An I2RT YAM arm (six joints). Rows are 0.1 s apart.
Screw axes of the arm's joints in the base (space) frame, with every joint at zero. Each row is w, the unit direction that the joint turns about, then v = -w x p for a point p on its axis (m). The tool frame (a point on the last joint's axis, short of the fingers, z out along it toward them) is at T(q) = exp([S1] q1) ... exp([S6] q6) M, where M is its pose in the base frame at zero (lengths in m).
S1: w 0 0 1 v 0.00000 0.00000 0.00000
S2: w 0 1 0 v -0.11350 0.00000 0.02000
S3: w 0 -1 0 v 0.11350 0.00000 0.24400
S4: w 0 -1 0 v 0.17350 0.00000 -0.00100
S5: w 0 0 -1 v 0.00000 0.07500 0.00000
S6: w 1 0 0 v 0.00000 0.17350 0.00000
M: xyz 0.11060 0.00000 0.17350 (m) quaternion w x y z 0.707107 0 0.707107 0
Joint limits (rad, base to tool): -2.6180..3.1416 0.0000..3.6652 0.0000..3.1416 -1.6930..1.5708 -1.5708..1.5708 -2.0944..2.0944
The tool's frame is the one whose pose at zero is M.
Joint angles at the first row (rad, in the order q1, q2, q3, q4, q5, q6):
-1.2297, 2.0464, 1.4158, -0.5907, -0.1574, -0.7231
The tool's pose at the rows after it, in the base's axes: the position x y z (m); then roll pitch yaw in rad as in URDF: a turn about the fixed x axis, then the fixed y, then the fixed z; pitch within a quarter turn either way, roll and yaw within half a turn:
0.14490, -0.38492, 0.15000, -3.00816, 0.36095, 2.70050
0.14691, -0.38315, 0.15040, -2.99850, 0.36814, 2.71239
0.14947, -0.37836, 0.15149, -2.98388, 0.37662, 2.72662
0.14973, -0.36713, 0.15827, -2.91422, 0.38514, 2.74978
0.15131, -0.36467, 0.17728, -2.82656, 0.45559, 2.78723
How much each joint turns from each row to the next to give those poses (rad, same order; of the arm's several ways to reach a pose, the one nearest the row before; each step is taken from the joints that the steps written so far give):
0.0057, -0.0027, -0.0030, 0.0042, 0.0042, -0.0080
0.0061, -0.0072, -0.0111, 0.0148, 0.0004, -0.0027
0.0103, -0.0187, -0.0259, 0.0229, 0.0038, 0.0000
0.0145, -0.0614, -0.0694, 0.0603, 0.0428, 0.0004
0.0065, -0.0618, -0.0279, 0.0729, 0.0053, 0.0027

